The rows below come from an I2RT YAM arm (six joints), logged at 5 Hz.
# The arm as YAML. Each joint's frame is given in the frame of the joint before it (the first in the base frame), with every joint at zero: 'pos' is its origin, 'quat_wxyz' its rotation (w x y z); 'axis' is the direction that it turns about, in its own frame. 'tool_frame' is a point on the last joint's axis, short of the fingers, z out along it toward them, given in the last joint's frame.
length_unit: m
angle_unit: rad
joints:
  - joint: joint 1
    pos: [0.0, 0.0, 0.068]
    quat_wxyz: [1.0, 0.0, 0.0, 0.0]
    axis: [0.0, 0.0, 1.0]
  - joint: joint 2
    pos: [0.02, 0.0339, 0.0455]
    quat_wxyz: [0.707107, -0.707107, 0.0, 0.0]
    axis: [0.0, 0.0, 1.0]
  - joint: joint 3
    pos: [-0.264, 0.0, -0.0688]
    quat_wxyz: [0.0, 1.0, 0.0, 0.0]
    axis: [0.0, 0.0, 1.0]
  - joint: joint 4
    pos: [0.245, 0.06, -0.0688]
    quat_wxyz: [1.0, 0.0, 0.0, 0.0]
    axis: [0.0, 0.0, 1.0]
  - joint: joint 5
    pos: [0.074, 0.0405, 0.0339]
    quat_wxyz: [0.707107, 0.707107, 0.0, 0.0]
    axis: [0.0, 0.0, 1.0]
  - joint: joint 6
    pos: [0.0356, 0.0, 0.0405]
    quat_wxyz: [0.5, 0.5, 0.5, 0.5]
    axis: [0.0, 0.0, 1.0]
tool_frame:
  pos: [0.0, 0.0, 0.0]
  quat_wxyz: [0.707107, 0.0, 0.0, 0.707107]
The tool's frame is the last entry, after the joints.
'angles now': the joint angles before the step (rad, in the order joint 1, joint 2, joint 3, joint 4, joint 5, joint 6). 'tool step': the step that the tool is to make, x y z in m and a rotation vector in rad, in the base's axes. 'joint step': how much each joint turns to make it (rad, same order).
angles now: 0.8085, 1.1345, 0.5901, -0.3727, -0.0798, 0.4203
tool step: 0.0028, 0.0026, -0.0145, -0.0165, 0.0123, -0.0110
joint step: 0.0004, 0.0502, -0.0276, 0.0579, 0.0088, 0.0076
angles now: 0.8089, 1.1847, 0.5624, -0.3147, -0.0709, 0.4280
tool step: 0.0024, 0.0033, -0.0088, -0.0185, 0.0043, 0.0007
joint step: 0.0040, 0.0429, -0.0079, 0.0342, 0.0097, -0.0030
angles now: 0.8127, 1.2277, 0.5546, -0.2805, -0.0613, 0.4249
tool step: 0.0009, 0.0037, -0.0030, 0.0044, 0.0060, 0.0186
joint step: 0.0063, 0.0233, 0.0016, 0.0204, -0.0132, -0.0058
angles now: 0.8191, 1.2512, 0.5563, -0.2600, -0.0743, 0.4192
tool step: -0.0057, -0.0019, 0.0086, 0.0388, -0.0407, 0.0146
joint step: 0.0133, -0.0601, -0.0148, 0.0106, 0.0021, -0.0032
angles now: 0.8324, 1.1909, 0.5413, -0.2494, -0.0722, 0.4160
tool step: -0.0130, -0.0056, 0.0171, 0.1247, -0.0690, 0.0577
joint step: 0.0197, -0.1356, -0.0412, 0.0440, -0.0489, -0.0068
